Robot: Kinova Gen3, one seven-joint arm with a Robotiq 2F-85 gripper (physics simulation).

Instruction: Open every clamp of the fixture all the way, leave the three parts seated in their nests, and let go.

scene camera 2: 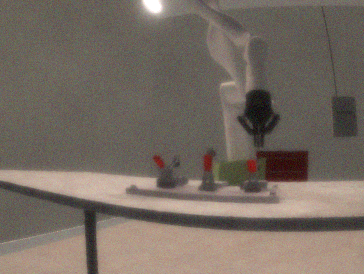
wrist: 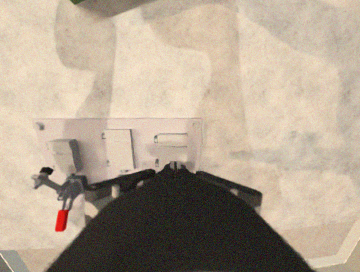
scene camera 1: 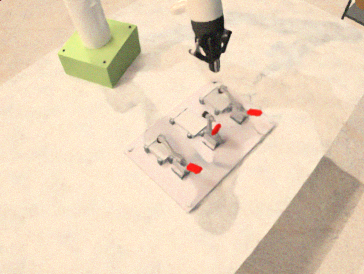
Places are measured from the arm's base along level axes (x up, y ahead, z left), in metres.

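Where they show: gripper, fingertip midpoint: (scene camera 2: 258, 148) (wrist: 174, 168) (scene camera 1: 215, 71); arm's base, link origin: (scene camera 2: 239, 160) (scene camera 1: 96, 37).
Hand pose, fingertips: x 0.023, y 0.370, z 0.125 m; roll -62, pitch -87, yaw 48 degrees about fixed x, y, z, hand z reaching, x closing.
Things, the pixels of their top centre, and the offset from my fingertips. "*": a spot on its surface instead. Level surfaces: height alone.
- fixture plate, top centre: (scene camera 2: 211, 189) (scene camera 1: 202, 135) (wrist: 125, 169) dz -0.111, dx -0.106, dy +0.067 m
- middle clamp, surface spot: (scene camera 2: 207, 185) (scene camera 1: 211, 139) * dz -0.111, dx -0.094, dy +0.096 m
- table, surface height: dx -0.121 m
The fixture plate (scene camera 1: 232, 150) (scene camera 2: 200, 196) (wrist: 90, 130) bears three pale parts (scene camera 1: 159, 150) (scene camera 1: 189, 121) (scene camera 1: 216, 100), each in its nest. The near clamp (scene camera 1: 180, 170) (scene camera 2: 166, 179) (wrist: 72, 187) has its arm raised, its red handle slanting outward. The middle clamp (scene camera 1: 212, 141) (scene camera 2: 207, 185) has its arm upright and its handle steeper. The far clamp (scene camera 1: 239, 116) (scene camera 2: 252, 186) has its handle lowered outward; its arm slants up towards the part, its exact angle unclear. My gripper (scene camera 1: 214, 67) (scene camera 2: 258, 145) (wrist: 174, 168) is shut, empty, above the plate's far end. It hides the far clamp in the wrist view.
The green base block (scene camera 1: 85, 62) (scene camera 2: 230, 171) stands on the table (scene camera 1: 75, 200) (scene camera 2: 75, 185) behind the fixture. A dark red cabinet (scene camera 2: 287, 165) shows beyond the table, and a grey box (scene camera 2: 344, 116) hangs on the wall. The table's edge runs along the handle side of the plate.
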